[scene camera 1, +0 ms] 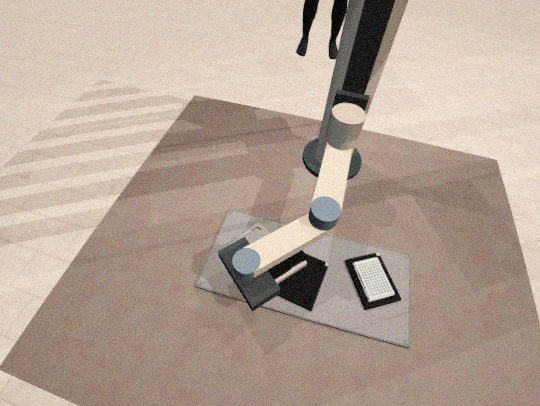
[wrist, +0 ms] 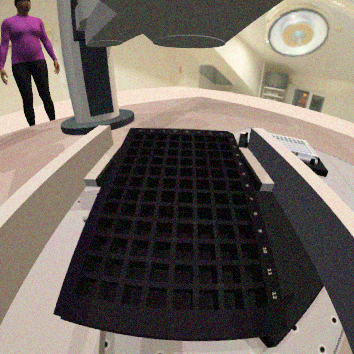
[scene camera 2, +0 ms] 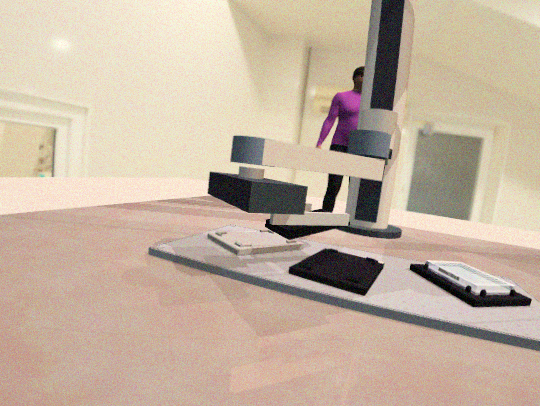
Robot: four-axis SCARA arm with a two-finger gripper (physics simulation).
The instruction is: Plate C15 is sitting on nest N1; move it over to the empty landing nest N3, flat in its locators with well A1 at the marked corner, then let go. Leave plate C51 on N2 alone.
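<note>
My gripper (scene camera 1: 295,256) (scene camera 2: 325,214) (wrist: 179,137) is shut on black plate C15 (scene camera 2: 305,228) (wrist: 175,215), one finger along each long side. The plate is raised above the board; in scene camera 1 the arm and a finger hide much of it. The pale nest N1 (scene camera 1: 254,231) (scene camera 2: 260,244) is bare, left of the held plate. The black nest N3 (scene camera 1: 307,295) (scene camera 2: 340,272) is empty, in the middle, with a small white mark (scene camera 1: 326,264) at one corner. In scene camera 1 the plate partly overlaps N3. White plate C51 (scene camera 1: 374,279) (scene camera 2: 465,277) (wrist: 296,145) sits on N2 (scene camera 1: 382,303) (scene camera 2: 500,301).
The nests stand on a grey perforated board (scene camera 1: 350,320) (scene camera 2: 400,300) with a raised edge. The arm's column (scene camera 1: 370,55) (scene camera 2: 387,50) (wrist: 97,80) stands behind it. A person in purple (scene camera 2: 347,112) (wrist: 25,40) stands beyond the column.
</note>
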